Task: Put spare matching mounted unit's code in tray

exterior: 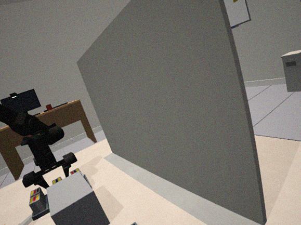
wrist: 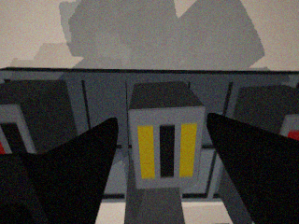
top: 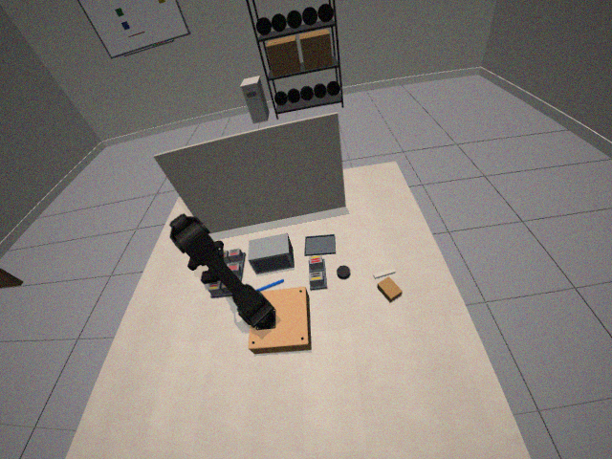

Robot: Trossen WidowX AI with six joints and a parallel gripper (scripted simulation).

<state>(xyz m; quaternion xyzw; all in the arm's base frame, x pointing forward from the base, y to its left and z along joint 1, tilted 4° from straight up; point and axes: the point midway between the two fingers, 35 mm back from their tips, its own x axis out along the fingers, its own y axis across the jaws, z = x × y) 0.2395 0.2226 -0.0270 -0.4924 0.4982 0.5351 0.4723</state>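
The grey spare block is 20 mm above my gripper tip. Also, from my gripper tip: blue pen (200 mm to the right, 80 mm behind, 10 mm below); then tall grey panel (280 mm ahead, 210 mm to the right, 210 mm above); then grey mounted unit (210 mm to the right, 40 mm ahead, 30 mm above).
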